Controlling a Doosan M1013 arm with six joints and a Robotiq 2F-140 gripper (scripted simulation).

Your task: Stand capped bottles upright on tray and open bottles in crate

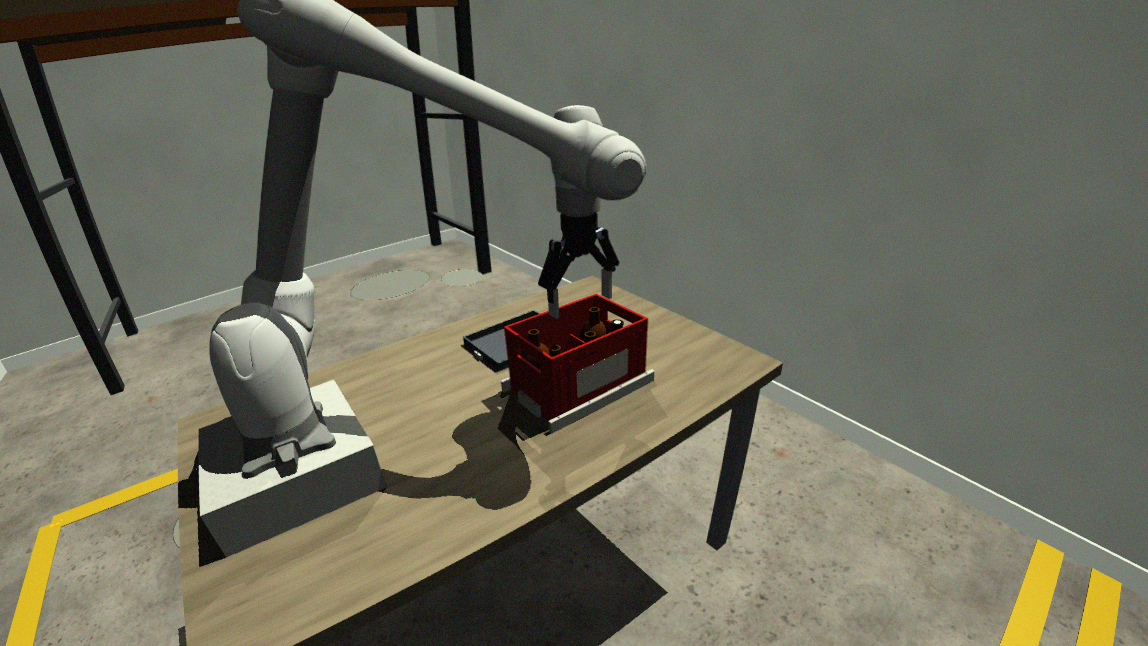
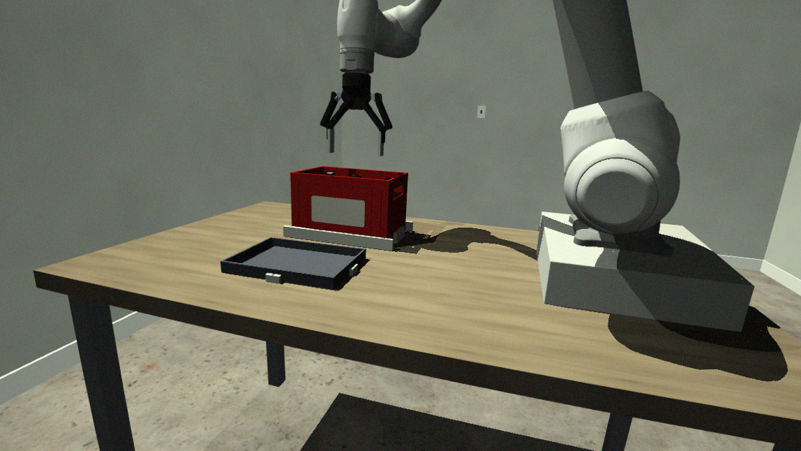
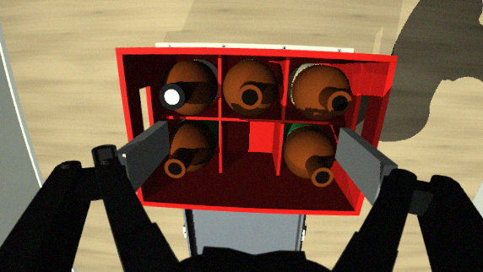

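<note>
The brown capped bottle lies 9 cm ahead of my hand, 2 cm to the right of it and 15 cm below it. The rest, counted from my hand: red crate 2 cm to the left, 15 cm below; then dark tray 1 cm behind, 30 cm to the left, 22 cm below.
</note>
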